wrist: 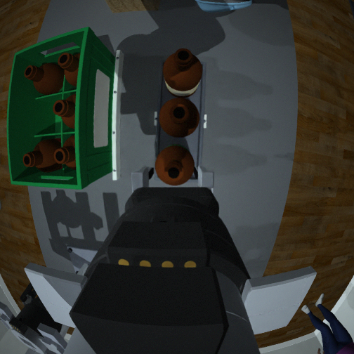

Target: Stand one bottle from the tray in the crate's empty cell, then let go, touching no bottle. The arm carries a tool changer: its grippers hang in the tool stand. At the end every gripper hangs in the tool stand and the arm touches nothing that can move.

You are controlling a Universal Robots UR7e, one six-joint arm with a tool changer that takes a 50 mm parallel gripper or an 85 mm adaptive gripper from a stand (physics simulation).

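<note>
Three brown bottles stand in a row in the narrow dark tray [200, 145]. The far bottle [183, 72] has a cream label, and the middle bottle [179, 117] is seen from above. The near bottle [174, 165] shows a sliver of green. My gripper [173, 174] is open, its two pale fingers wide apart on either side of the near bottle's front part; whether they touch it cannot be told. The green crate [87, 110] at the left holds several brown bottles. Its middle cell on the far left side is empty. Black tool parts [37, 311] show at the lower left.
A white rail [116, 125] runs along the crate's right side. A tan block [131, 4] and a blue-capped part [223, 5] show at the top edge. Pale panels [56, 296] [281, 300] flank the wrist. A person's legs [325, 325] show at the lower right.
</note>
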